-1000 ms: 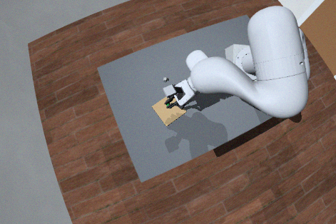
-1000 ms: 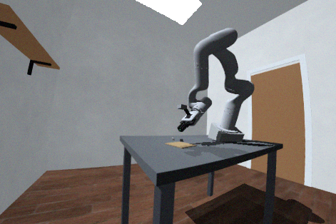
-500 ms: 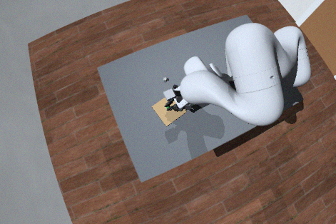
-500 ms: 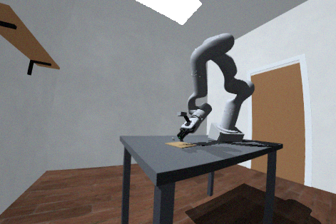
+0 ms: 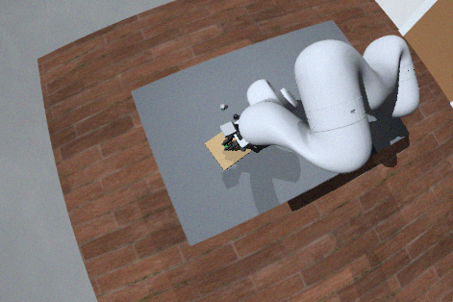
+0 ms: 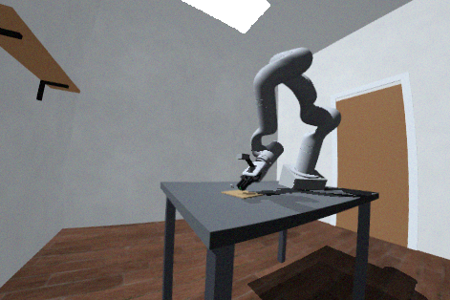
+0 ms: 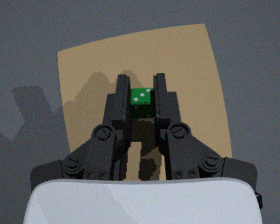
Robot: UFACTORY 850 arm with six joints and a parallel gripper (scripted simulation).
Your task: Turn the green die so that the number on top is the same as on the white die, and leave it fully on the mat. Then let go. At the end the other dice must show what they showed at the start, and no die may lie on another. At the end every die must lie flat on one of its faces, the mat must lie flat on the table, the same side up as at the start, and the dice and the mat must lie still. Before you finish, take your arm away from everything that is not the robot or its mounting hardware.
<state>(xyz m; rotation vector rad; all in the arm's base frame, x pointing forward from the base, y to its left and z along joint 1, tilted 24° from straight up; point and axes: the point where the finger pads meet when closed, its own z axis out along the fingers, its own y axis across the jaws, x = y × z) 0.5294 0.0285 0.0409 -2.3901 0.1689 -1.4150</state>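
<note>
Now: the green die 10 mm below my hand and 10 mm ahead of it. Also, from my hand: black die 110 mm to the right, 80 mm behind, 30 mm below; then white die 170 mm to the right, 50 mm behind, 30 mm below; then mat 40 mm below.
</note>
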